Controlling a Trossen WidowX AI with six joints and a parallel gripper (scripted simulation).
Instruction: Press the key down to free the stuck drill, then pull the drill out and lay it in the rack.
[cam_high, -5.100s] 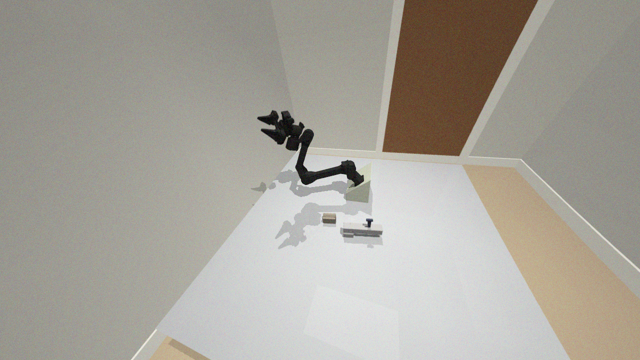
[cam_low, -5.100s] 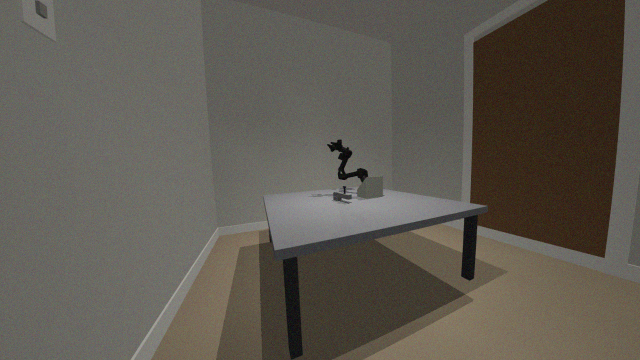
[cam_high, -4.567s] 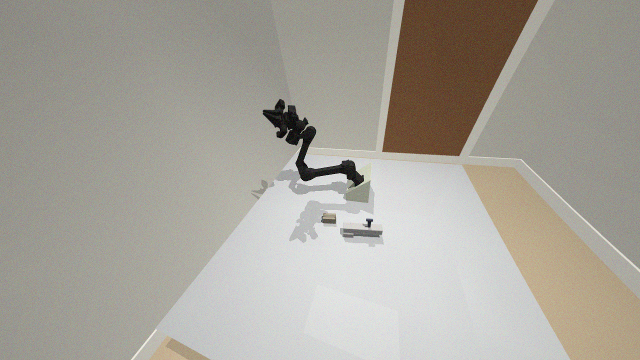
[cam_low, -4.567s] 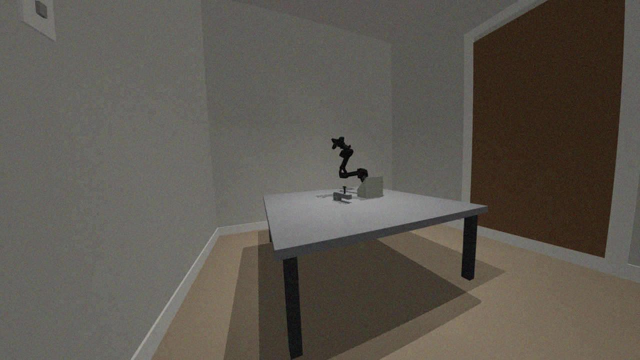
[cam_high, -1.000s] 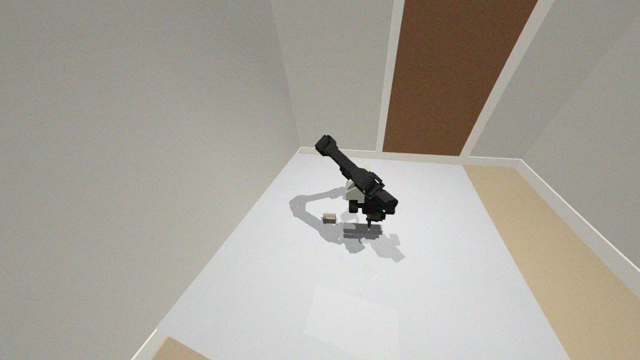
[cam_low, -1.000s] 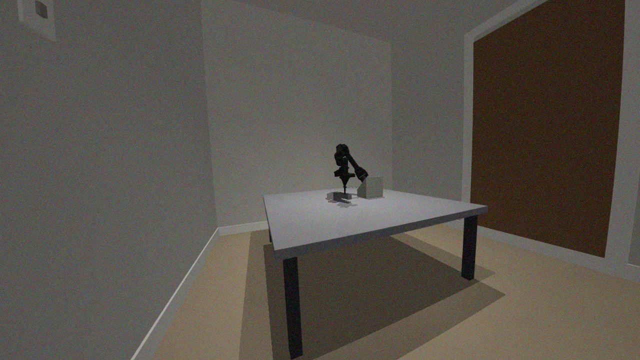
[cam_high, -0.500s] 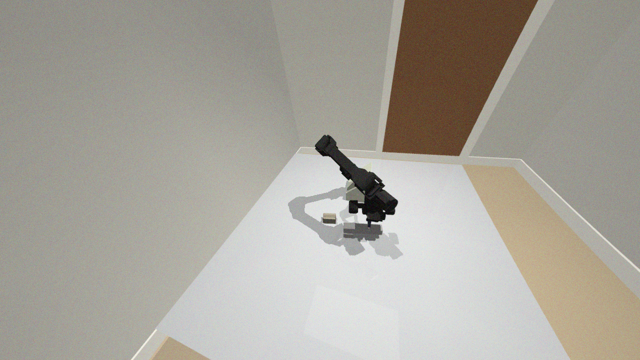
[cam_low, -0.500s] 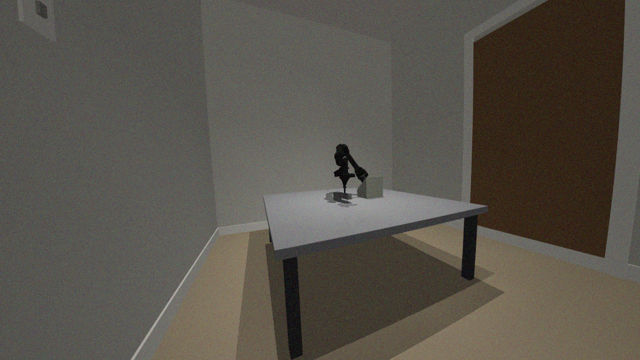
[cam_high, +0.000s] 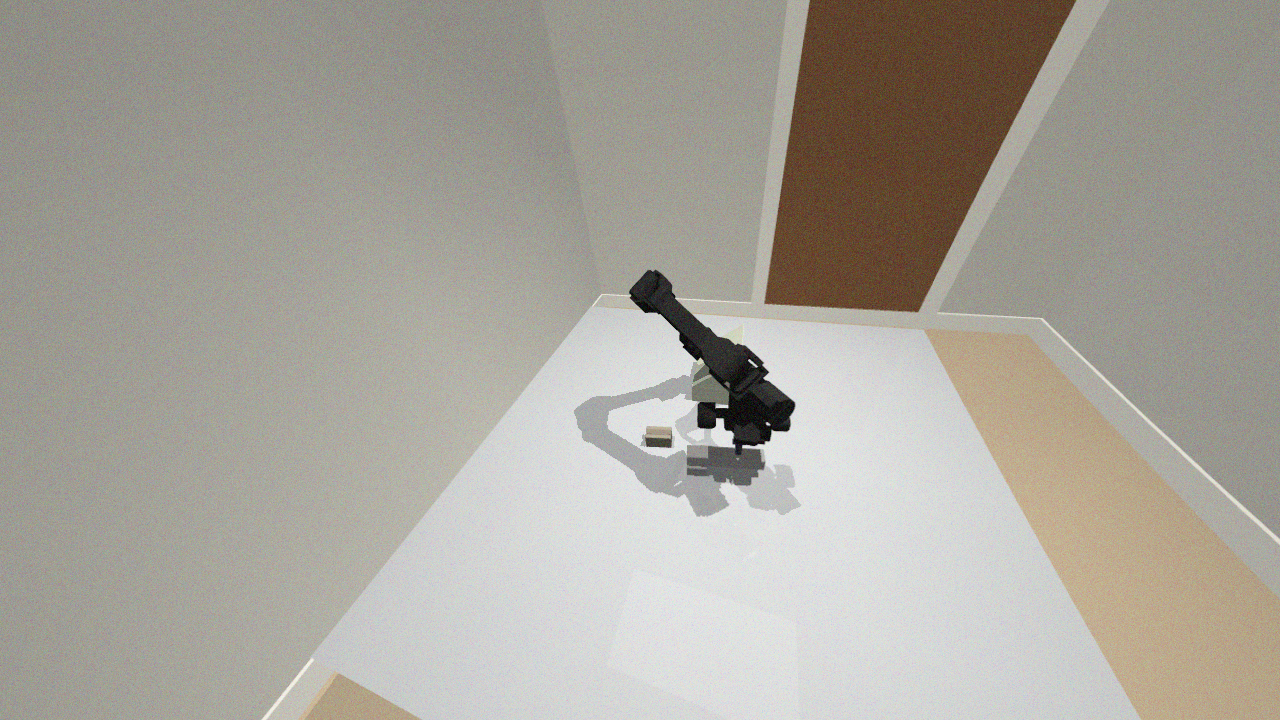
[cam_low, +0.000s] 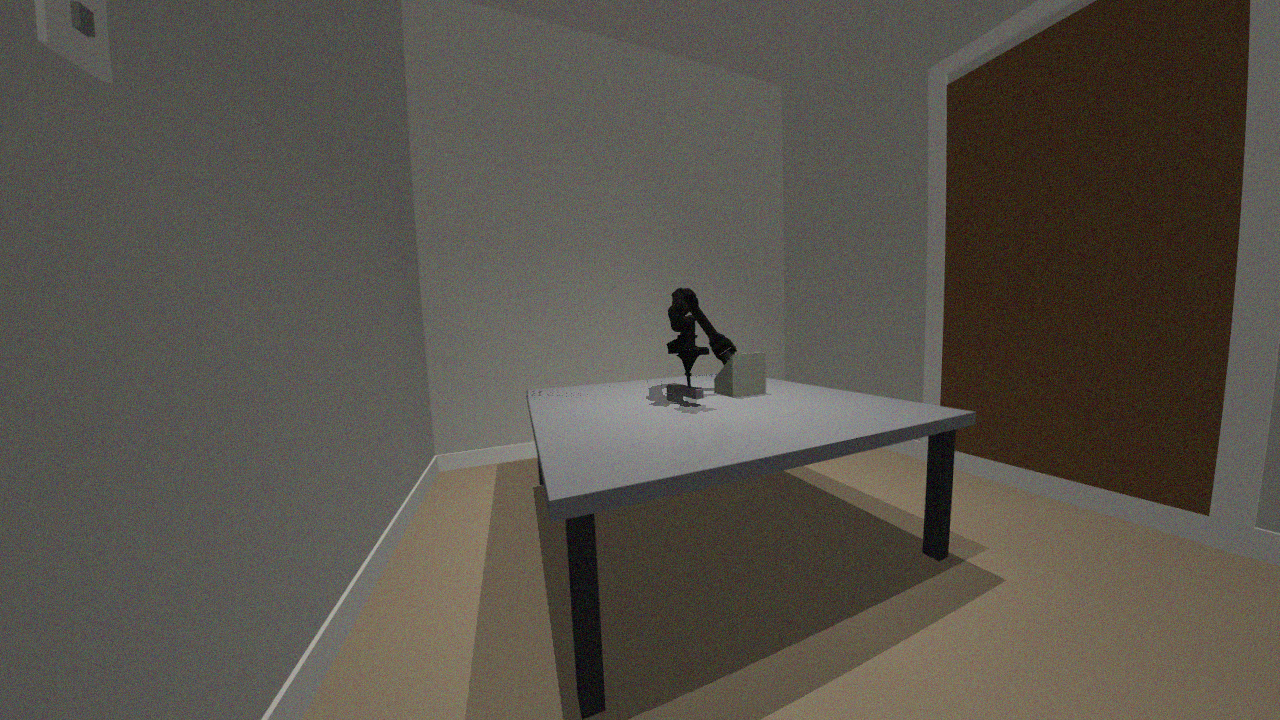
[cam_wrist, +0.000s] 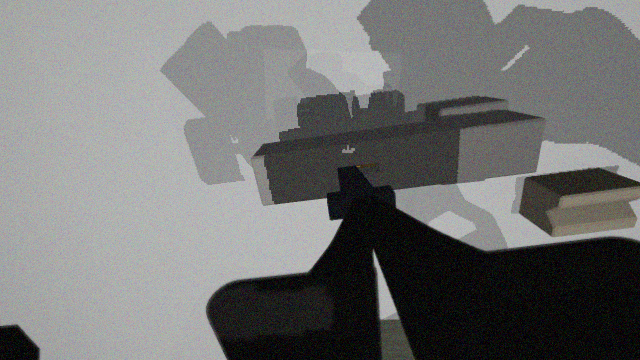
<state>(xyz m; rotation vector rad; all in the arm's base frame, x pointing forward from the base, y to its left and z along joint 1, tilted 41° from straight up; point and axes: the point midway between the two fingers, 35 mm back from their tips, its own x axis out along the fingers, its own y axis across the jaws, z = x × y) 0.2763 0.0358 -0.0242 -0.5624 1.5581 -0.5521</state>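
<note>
My gripper tip is now 30 mm above the dark key. The rest, counted from my gripper tip: rack (200 mm to the right, 100 mm below, 70 mm behind); then drill (70 mm below, 50 mm to the right).
</note>
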